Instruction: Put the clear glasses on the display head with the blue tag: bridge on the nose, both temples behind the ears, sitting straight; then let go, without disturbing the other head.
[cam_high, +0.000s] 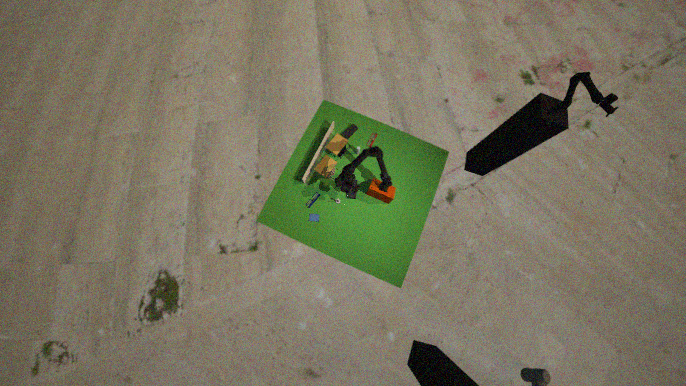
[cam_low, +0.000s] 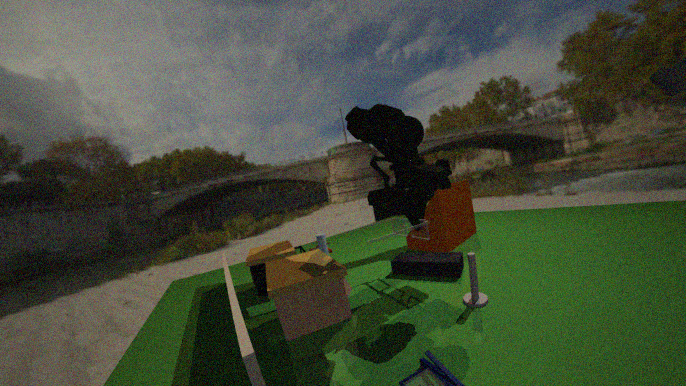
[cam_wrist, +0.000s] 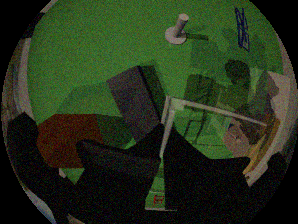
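My gripper tip is 20 cm short of the display head, 11 cm to the left of it and 6 cm above it. From my gripper tip the other things lie so: small blue square 31 cm to the left, 19 cm ahead, 11 cm below; then grey peg 12 cm to the left, 9 cm below, 5 cm ahead; then pale strip 33 cm ahead, 24 cm to the right, 6 cm below.
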